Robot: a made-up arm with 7 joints.
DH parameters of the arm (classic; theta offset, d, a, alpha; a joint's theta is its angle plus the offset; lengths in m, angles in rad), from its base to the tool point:
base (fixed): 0 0 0 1.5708
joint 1: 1.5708 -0.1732 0 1.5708
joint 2: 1.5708 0 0 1.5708
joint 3: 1.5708 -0.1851 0 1.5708
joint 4: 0 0 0 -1.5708
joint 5: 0 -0.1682 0 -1.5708
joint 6: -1.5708 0 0 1.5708
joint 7: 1.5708 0 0 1.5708
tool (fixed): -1.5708 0 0 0
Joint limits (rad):
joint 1: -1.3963..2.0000
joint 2: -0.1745..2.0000
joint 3: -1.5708..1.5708
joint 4: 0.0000..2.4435
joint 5: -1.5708..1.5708
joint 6: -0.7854..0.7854
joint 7: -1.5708..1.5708
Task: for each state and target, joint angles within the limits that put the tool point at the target. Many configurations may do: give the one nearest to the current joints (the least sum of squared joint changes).
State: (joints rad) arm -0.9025 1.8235 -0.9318 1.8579 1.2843 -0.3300 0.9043
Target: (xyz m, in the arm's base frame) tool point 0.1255 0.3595 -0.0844
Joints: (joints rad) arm -0.6281 2.0000 -0.4476 1.6507 1.2843 -0.3300 0.9043
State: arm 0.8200 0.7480 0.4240 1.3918 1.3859 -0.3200 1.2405
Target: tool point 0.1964 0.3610 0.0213
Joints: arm 0.7953 0.6995 0.3912 1.3811 1.3859 -0.3200 1.2405
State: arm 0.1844 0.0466 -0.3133 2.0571 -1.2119 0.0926 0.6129
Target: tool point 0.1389 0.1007 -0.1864
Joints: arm -0.0668 0.0056 -0.4528 1.6232 -1.2119 0.0926 0.6129
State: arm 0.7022 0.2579 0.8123 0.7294 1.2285 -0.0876 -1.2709
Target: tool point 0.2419 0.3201 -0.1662
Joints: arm 0.6914 0.2148 0.8035 0.7593 1.2285 -0.0876 -1.2709
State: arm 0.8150 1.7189 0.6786 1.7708 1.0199 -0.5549 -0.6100
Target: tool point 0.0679 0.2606 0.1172
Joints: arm 0.5961 1.5527 0.4600 2.1985 1.0199 -0.5549 -0.6100
